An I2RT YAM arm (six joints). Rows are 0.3 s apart.
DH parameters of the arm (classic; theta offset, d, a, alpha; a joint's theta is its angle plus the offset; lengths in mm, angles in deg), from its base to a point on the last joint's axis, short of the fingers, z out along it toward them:
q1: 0 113.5 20 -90
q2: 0 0 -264 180
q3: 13.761 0 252.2 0
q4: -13.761 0 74 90
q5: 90 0 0 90
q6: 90 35.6 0 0
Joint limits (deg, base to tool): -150..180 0..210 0..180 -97..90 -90..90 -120..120
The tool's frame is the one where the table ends.
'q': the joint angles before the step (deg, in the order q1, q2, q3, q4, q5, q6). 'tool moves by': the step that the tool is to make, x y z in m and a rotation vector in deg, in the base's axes. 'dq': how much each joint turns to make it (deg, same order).
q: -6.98, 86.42, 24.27, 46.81, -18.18, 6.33
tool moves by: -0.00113, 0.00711, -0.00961, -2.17, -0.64, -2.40
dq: 2.06, 2.31, -1.60, 4.53, 4.85, -0.90
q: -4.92, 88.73, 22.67, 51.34, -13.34, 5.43
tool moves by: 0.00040, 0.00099, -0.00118, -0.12, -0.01, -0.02
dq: 0.25, 0.41, -0.04, 0.47, 0.29, -0.05
